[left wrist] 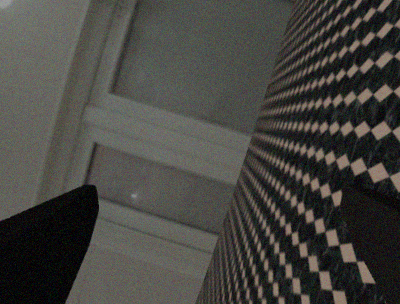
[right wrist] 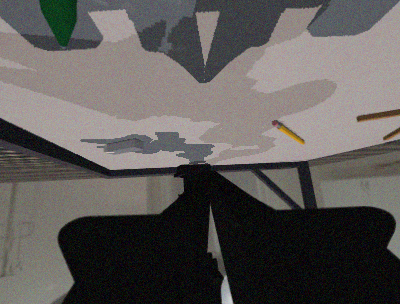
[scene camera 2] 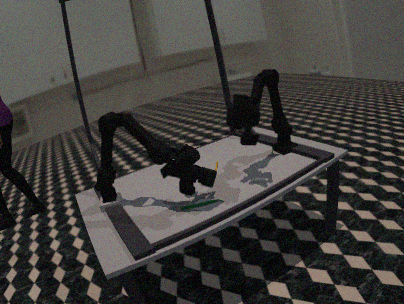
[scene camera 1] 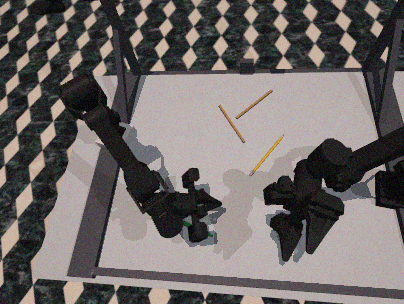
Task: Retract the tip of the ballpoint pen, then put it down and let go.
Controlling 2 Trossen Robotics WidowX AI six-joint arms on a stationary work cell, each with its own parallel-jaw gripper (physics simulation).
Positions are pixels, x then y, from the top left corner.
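Left gripper: out of frame in the right wrist view. Right gripper: out of frame in the left wrist view. Left gripper visible in the left wrist view (221, 197), scene camera 1, scene camera 2. Right gripper visible in the right wrist view (208, 177), scene camera 1, scene camera 2. Left gripper, same spot: (scene camera 2: 246, 137) and (scene camera 1: 277, 231). Right gripper, same spot: (scene camera 2: 205, 176) and (scene camera 1: 192, 232).
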